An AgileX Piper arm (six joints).
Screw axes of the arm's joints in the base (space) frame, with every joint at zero. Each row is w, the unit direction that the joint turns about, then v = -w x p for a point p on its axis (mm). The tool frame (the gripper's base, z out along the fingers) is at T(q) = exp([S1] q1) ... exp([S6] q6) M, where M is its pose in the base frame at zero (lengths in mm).
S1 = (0, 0, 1, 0.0, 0.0, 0.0)
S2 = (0, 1, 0, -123.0, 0.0, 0.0)
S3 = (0, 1, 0, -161.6, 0.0, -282.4)
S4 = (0.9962, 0, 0.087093, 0.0, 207.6, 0.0)
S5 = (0, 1, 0, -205.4, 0.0, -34.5)
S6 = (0.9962, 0, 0.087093, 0.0, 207.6, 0.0)
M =
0.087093 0 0.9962 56.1
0 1 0 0.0
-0.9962 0 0.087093 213.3
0 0 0 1
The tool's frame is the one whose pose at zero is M.
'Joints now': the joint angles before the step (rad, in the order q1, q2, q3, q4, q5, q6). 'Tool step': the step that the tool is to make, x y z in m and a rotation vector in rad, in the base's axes. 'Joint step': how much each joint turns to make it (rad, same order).
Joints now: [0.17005, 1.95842, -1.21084, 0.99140, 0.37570, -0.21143]
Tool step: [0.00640, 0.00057, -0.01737, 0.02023, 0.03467, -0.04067]
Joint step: [-0.00001, 0.05352, -0.01322, 0.04560, -0.01809, 0.00004]
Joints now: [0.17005, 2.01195, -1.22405, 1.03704, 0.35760, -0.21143]
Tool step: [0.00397, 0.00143, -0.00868, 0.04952, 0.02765, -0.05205]
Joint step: [0.00000, 0.03005, -0.00875, 0.07444, -0.00512, 0.00006]
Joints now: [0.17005, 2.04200, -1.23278, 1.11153, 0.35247, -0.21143]
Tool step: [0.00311, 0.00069, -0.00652, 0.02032, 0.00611, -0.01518]
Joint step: [-0.00113, 0.02288, -0.00703, 0.06201, -0.00226, -0.03935]
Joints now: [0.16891, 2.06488, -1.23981, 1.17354, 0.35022, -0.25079]
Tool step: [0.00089, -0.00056, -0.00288, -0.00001, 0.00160, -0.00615]
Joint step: [-0.00103, 0.00796, -0.00067, 0.01445, -0.00550, -0.01149]
